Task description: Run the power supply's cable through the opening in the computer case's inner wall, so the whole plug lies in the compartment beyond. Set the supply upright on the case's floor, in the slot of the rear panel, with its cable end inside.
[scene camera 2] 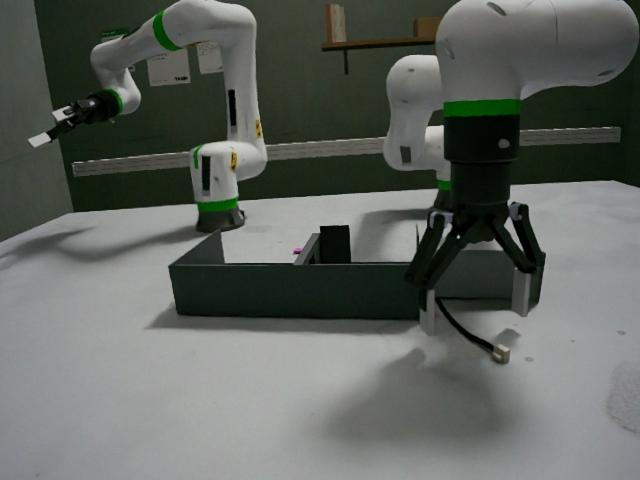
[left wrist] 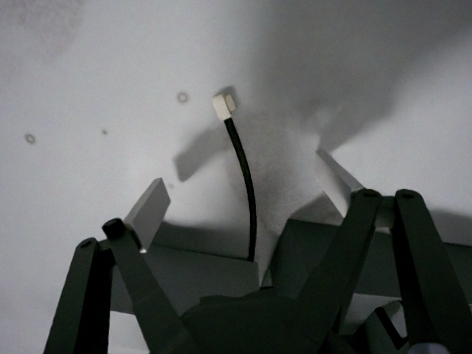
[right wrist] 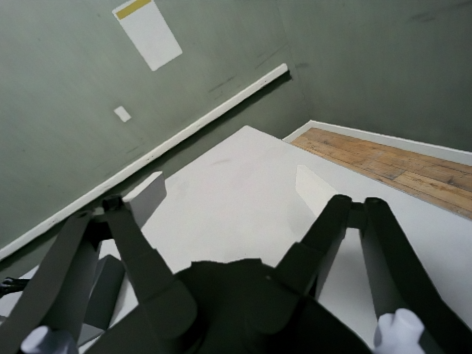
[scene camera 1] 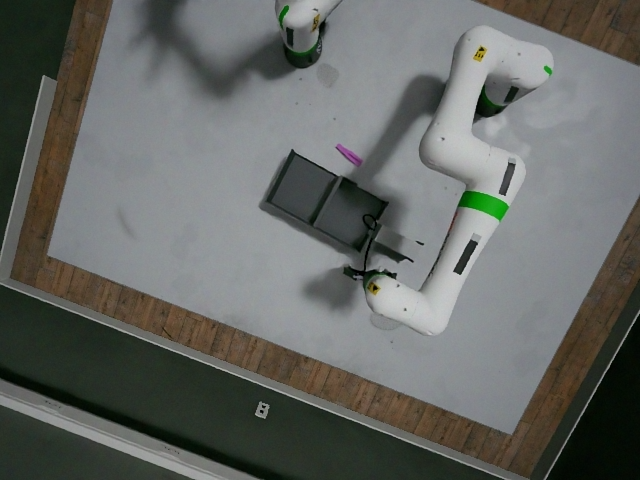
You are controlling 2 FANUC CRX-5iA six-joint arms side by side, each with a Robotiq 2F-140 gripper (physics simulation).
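Frame: origin at the left arm's base, x left, y down, z back, level; millimetres.
Seen in the pictures: left gripper, fingertip midpoint: (scene camera 2: 474, 322) (left wrist: 238, 177) (scene camera 1: 367, 269); right gripper, fingertip midpoint: (scene camera 2: 42, 131) (right wrist: 230, 180); left arm's base, origin of the base link: (scene camera 1: 489, 96); right arm's base, origin of the base link: (scene camera 2: 220, 225) (scene camera 1: 302, 47).
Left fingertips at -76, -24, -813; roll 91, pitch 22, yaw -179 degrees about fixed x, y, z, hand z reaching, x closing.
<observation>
Pixels of each thing's top centre, then the offset from my left fingertips to it, as dx, dy, dz. Level surfaces: height alone.
- dark case, middle of its top: (scene camera 2: 302, 242) (scene camera 1: 326, 201) -277, -69, +162
- grey power supply, middle of its top: (left wrist: 168, 343) (scene camera 2: 484, 241) (scene camera 1: 398, 242) +37, -68, +156
- pale plug, middle of its top: (left wrist: 224, 106) (scene camera 2: 500, 348) +24, +6, -59
- magenta clip-like piece, middle of its top: (scene camera 2: 319, 249) (scene camera 1: 349, 154) -289, +13, +368
- table, its level: dy +25
The dark case (scene camera 1: 297, 186) (scene camera 2: 294, 290) (left wrist: 310, 257) lies open, with its inner wall (scene camera 1: 326, 201) across the middle. The grey power supply (scene camera 1: 397, 236) (scene camera 2: 475, 276) (left wrist: 200, 272) lies outside it, by the rear panel. Its black cable (scene camera 1: 367, 254) (scene camera 2: 461, 329) (left wrist: 249, 187) loops near the rear panel, then runs out over the table to the pale plug (scene camera 2: 501, 353) (left wrist: 222, 106). My left gripper (scene camera 2: 474, 310) (left wrist: 238, 177) is open, pointing down above the table; the cable passes between its fingers in the left wrist view. My right gripper (scene camera 2: 50, 127) (right wrist: 230, 180) is open and empty, far from the case.
A magenta clip-like piece (scene camera 1: 348, 154) (scene camera 2: 297, 251) lies on the table (scene camera 1: 180, 170) behind the case. The left arm reaches around the power supply's outer side. A shelf (scene camera 2: 379, 43) hangs on the back wall.
</observation>
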